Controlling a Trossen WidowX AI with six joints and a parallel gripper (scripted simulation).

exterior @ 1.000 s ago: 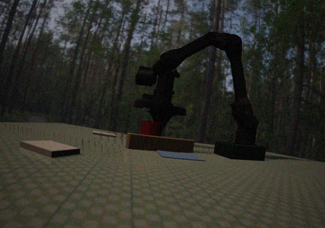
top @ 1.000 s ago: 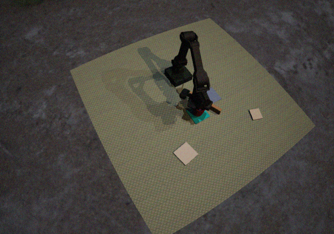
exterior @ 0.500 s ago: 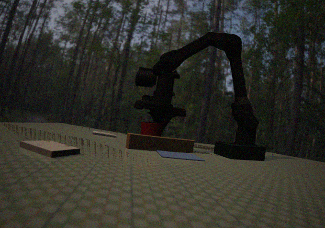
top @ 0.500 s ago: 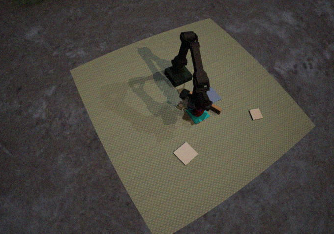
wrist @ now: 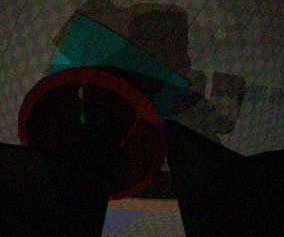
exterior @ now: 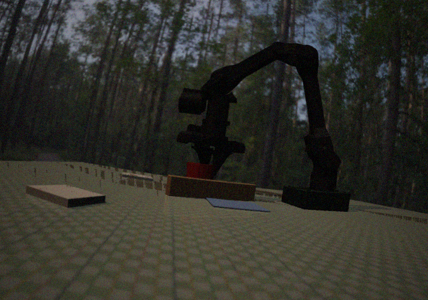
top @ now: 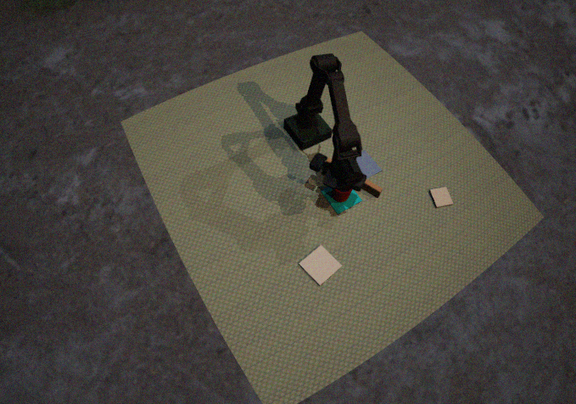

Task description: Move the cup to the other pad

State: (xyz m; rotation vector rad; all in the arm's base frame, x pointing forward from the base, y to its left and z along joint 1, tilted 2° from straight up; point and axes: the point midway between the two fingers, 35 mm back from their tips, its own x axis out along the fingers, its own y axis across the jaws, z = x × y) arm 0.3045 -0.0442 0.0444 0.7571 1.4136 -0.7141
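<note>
Now: gripper tip 20 mm short of the red cup, 10 mm to the right of it and 10 mm above it. The rest, counted from my gripper tip: blue-grey pad: 160 mm to the left, 60 mm behind, 50 mm below; then wooden bar: 90 mm to the left, 40 mm below, 20 mm behind; then teal pad: 50 mm below, 30 mm ahead, 20 mm to the left.
</note>
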